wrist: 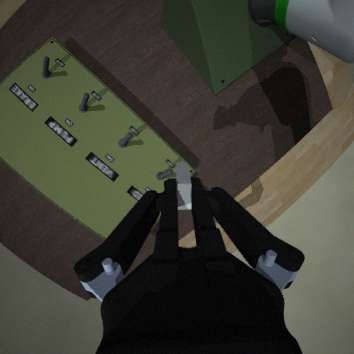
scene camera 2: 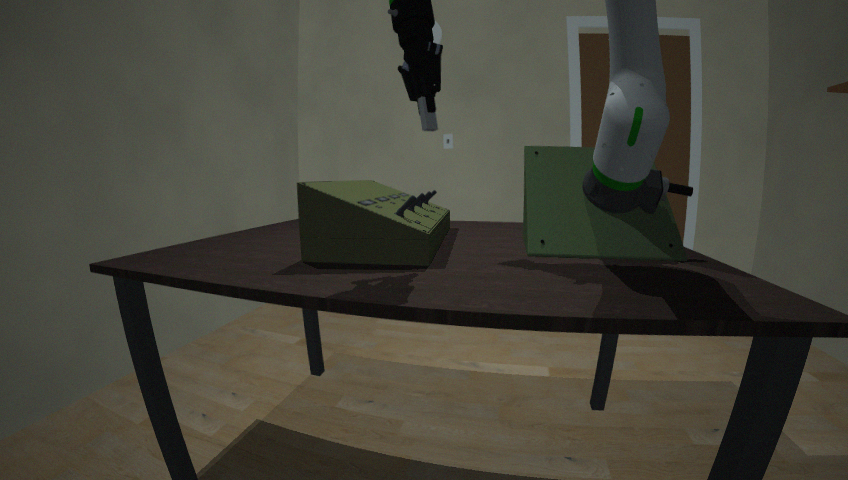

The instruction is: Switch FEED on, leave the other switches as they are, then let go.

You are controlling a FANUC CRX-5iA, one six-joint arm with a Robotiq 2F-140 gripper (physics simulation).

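Note:
The sloped green switch box stands on the table. Its small dark levers lean toward the low edge, away from the ON labels. The FEED lever is nearest in the scene view and leans like the others. The FEED name plate is partly hidden by my gripper in the wrist view. The VENT lever, PUMP lever and BRAKE lever follow in a row. My gripper is shut and empty, well above the box and apart from the levers.
A second green sloped box stands right of the switch box in the scene view. A grey-white robot arm part is in front of it. The dark table carries both boxes.

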